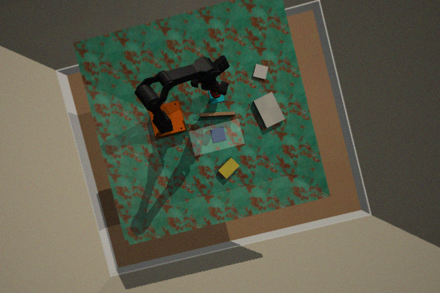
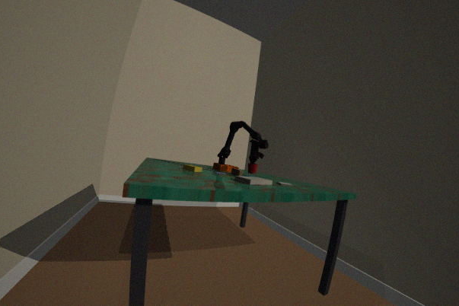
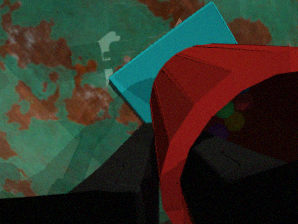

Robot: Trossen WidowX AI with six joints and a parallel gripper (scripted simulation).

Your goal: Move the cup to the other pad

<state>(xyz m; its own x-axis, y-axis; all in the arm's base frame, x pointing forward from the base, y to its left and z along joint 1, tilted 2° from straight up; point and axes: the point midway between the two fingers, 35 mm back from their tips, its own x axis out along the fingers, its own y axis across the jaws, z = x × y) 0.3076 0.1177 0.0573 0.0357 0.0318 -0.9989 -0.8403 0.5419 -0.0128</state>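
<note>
Right now my gripper tip is 20 mm short of the cyan pad, 20 mm to the left of it and 80 mm above it. Round my gripper tip: blue-grey pad (40 mm behind, 250 mm to the right, 80 mm below); cup (30 mm ahead, 20 mm to the right); thin wooden bar (10 mm behind, 130 mm to the right, 60 mm below).
</note>
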